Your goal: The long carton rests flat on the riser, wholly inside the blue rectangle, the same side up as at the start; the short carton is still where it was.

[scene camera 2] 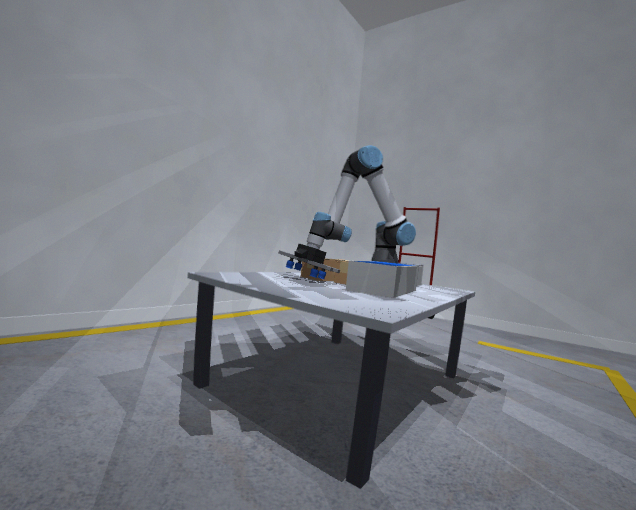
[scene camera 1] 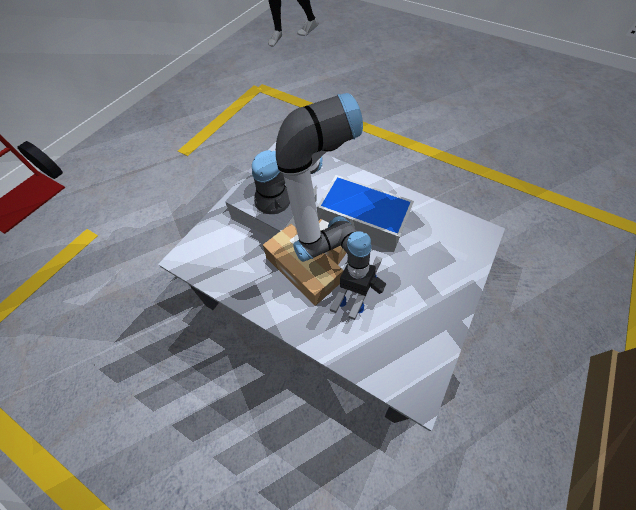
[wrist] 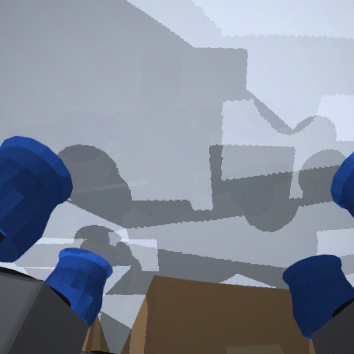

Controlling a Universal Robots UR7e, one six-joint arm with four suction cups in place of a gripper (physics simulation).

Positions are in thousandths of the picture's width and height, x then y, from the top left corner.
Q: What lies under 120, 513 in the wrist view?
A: The suction head.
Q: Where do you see a grey riser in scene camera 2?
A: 617, 550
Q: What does the suction head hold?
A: Nothing.
